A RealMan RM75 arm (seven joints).
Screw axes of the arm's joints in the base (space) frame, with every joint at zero. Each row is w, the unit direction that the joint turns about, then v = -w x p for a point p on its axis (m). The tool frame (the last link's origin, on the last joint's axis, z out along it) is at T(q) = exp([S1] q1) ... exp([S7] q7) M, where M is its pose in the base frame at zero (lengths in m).
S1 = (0, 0, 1, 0, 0, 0)
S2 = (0, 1, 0, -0.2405, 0, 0)
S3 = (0, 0, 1, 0, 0, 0)
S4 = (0, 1, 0, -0.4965, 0, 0)
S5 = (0, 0, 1, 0, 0, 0)
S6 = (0, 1, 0, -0.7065, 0, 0)
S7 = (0, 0, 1, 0, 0, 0)
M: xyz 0 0 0.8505 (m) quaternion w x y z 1 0 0 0
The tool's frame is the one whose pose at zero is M.
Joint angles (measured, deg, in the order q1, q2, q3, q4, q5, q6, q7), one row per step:
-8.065, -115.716, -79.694, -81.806, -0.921, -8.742, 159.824
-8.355, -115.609, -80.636, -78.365, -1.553, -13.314, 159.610
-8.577, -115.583, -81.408, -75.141, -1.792, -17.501, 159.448
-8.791, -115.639, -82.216, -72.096, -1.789, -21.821, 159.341
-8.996, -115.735, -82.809, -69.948, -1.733, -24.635, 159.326
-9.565, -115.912, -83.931, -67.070, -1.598, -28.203, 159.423
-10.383, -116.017, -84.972, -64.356, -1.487, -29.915, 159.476
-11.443, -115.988, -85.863, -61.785, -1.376, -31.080, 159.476
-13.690, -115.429, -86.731, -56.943, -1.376, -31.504, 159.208
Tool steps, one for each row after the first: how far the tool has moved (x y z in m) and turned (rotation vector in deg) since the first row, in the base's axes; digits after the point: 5 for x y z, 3 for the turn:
-0.00997, 0.00150, 0.00224, 1.310, -1.092, -0.673
-0.01936, 0.00186, 0.00340, 2.457, -1.754, -1.298
-0.02726, 0.00143, 0.00496, 3.767, -2.267, -2.248
-0.03283, 0.00103, 0.00563, 4.613, -2.519, -2.779
-0.03934, 0.00154, 0.00769, 5.955, -2.734, -3.498
-0.04722, 0.00368, 0.00786, 6.492, -2.617, -2.994
-0.05380, 0.00681, 0.00761, 6.712, -2.363, -2.440
-0.06774, 0.01385, 0.00423, 5.759, -1.446, -0.353

